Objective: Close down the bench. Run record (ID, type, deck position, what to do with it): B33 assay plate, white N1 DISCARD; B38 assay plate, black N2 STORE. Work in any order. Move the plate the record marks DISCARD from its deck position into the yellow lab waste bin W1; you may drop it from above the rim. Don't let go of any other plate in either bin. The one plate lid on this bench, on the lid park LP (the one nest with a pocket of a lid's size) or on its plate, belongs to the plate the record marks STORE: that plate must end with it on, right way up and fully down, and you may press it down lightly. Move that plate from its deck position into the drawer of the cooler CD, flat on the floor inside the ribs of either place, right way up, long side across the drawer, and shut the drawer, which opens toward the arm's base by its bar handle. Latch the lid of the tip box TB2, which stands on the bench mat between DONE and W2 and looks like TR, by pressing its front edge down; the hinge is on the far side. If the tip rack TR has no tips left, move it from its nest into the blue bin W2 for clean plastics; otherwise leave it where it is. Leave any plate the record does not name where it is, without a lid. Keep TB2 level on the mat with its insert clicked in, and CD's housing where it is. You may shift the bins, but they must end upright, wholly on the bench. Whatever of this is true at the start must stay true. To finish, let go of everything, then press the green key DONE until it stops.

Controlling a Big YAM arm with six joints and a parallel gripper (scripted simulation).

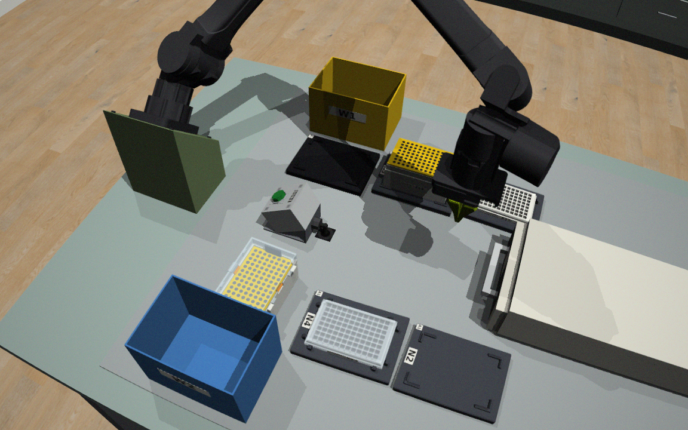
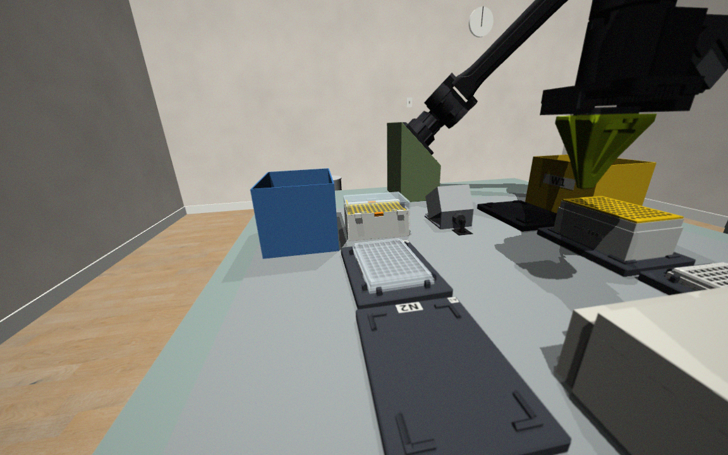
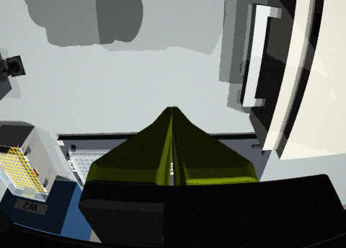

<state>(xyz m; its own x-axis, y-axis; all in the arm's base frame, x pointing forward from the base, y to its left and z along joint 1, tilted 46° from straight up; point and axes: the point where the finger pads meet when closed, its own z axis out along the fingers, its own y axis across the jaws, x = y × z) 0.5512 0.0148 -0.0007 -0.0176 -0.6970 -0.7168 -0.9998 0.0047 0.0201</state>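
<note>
Now: the white assay plate 7 cm ahead of my hand, 19 cm to the left of it and 12 cm below it. Round my hand: plate lid 19 cm ahead, 12 cm below; tip rack TR 11 cm behind, 18 cm to the left, 9 cm below; black plate 19 cm ahead, 12 cm below.
</note>
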